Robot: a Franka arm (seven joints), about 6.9 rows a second.
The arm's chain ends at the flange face. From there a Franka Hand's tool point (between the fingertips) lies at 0.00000 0.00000 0.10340 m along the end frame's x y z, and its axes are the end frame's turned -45 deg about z.
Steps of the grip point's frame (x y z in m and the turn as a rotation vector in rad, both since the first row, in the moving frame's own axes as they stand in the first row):
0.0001 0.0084 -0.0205 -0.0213 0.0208 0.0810
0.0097 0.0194 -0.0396 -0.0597 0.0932 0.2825
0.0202 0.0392 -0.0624 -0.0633 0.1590 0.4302
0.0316 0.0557 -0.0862 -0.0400 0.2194 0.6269
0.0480 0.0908 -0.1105 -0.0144 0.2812 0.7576
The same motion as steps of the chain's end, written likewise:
0.0029 0.0057 -0.0205 -0.0004 0.0298 0.0810
0.0092 0.0077 -0.0390 0.0237 0.1081 0.2825
0.0248 0.0168 -0.0609 0.0677 0.1572 0.4302
0.0402 0.0235 -0.0837 0.1269 0.1834 0.6269
0.0718 0.0400 -0.1066 0.1887 0.2090 0.7576

